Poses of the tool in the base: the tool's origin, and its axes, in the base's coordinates. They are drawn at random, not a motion.
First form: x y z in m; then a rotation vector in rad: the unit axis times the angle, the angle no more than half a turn.
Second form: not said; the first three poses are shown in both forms.
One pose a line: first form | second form
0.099, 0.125, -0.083, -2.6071, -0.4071, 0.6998 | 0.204, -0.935, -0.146, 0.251, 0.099, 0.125, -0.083
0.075, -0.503, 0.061, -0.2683, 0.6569, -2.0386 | 0.472, -0.110, 0.268, -0.833, 0.075, -0.503, 0.061
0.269, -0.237, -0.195, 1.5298, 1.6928, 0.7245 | 0.365, 0.595, 0.658, 0.282, 0.269, -0.237, -0.195
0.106, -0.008, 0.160, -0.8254, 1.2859, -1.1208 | 0.584, -0.354, 0.551, -0.480, 0.106, -0.008, 0.160
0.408, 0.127, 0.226, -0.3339, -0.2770, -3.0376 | 0.037, -0.109, -0.090, -0.989, 0.408, 0.127, 0.226
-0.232, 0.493, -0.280, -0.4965, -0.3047, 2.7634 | 0.158, -0.174, -0.107, 0.966, -0.232, 0.493, -0.280
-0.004, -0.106, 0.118, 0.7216, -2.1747, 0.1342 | 0.411, 0.287, -0.864, 0.053, -0.004, -0.106, 0.118
